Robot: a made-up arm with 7 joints. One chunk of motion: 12 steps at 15 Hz.
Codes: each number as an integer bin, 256 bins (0 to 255) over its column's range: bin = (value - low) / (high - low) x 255, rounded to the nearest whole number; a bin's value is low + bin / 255 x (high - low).
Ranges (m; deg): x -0.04..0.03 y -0.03..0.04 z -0.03..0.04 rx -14..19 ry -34..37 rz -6..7
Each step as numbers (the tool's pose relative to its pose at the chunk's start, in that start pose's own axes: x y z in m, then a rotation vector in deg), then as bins.
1 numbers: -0.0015 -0.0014 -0.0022 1.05 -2.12 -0.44
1 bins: 140 104 101 116 114 109
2 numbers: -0.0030 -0.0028 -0.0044 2.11 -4.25 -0.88
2 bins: 135 99 93 124 107 100
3 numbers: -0.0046 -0.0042 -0.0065 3.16 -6.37 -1.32
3 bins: 129 94 86 133 99 92
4 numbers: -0.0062 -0.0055 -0.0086 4.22 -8.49 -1.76
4 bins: 123 89 78 141 92 83
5 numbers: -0.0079 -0.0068 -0.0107 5.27 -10.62 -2.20
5 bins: 117 85 70 149 84 75
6 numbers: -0.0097 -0.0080 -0.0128 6.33 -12.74 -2.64
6 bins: 110 80 63 157 76 66
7 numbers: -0.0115 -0.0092 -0.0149 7.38 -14.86 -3.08
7 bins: 104 76 55 165 69 57
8 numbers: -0.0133 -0.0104 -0.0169 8.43 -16.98 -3.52
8 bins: 97 71 48 173 61 49
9 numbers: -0.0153 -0.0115 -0.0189 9.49 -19.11 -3.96
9 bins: 90 67 40 182 53 40
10 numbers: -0.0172 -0.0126 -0.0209 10.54 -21.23 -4.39
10 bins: 83 63 33 190 46 32
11 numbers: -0.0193 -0.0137 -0.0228 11.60 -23.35 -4.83
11 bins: 75 59 26 198 38 23
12 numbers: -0.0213 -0.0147 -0.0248 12.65 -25.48 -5.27
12 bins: 68 56 19 206 31 14
